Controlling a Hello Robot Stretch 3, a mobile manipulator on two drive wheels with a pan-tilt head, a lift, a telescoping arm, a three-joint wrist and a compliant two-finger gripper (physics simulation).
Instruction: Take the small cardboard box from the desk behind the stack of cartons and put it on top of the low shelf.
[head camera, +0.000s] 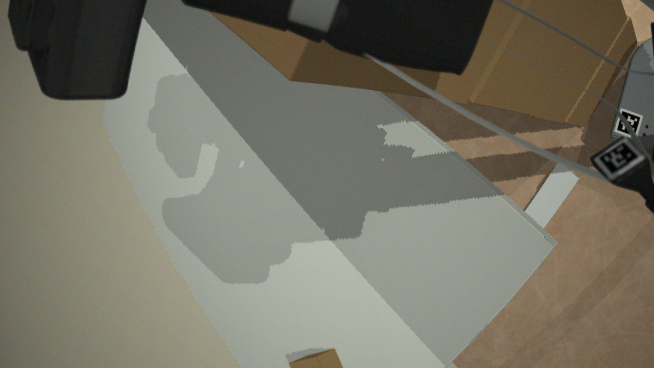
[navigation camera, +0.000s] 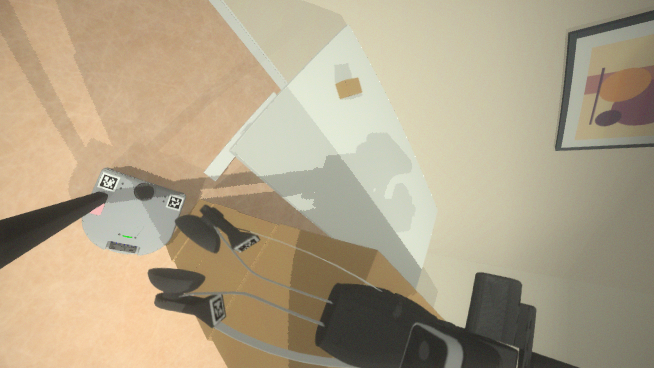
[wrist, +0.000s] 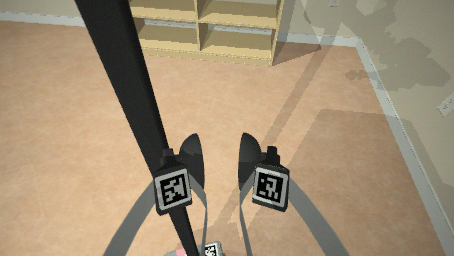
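Where they show: gripper, fingertip midpoint: (navigation camera: 165, 243) (wrist: 220, 152); robot's base at its link origin: (navigation camera: 143, 191).
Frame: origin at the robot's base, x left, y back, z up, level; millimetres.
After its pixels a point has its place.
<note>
The small cardboard box (head camera: 317, 359) {z 769, x -417, y -556 mm} (navigation camera: 349, 88) {z 770, x -408, y -577 mm} sits on the white desk (head camera: 425, 240) {z 720, x -318, y -266 mm} (navigation camera: 280, 145) {z 720, x -254, y -264 mm}, near its far end by the wall; the head camera view cuts it off at the bottom edge. The stack of brown cartons (head camera: 540, 55) {z 684, x -236, y 42 mm} (navigation camera: 270, 325) {z 949, x -217, y 121 mm} stands against the desk's long side. My gripper (navigation camera: 187, 256) {z 1057, x -8, y -13 mm} (wrist: 220, 152) {z 1057, x -8, y -13 mm} is partly open and empty, above the cartons and well away from the small box. A light wooden shelf unit (wrist: 240, 59) {z 42, x 1550, y -481 mm} stands across the room in the wrist view; its top is cut off, so I cannot tell whether it is the low shelf.
My grey base (head camera: 637, 85) {z 160, x -135, y 97 mm} (navigation camera: 135, 220) {z 160, x -8, y 118 mm} stands on the floor beside the cartons. My black mast (navigation camera: 50, 225) {z 782, x 116, y 57 mm} (wrist: 125, 90) {z 1026, x 116, y 73 mm} crosses the left of the wrist view. A wall runs along the desk's far side, with a framed picture (navigation camera: 563, 100) {z 1444, x -934, y -770 mm} on it.
</note>
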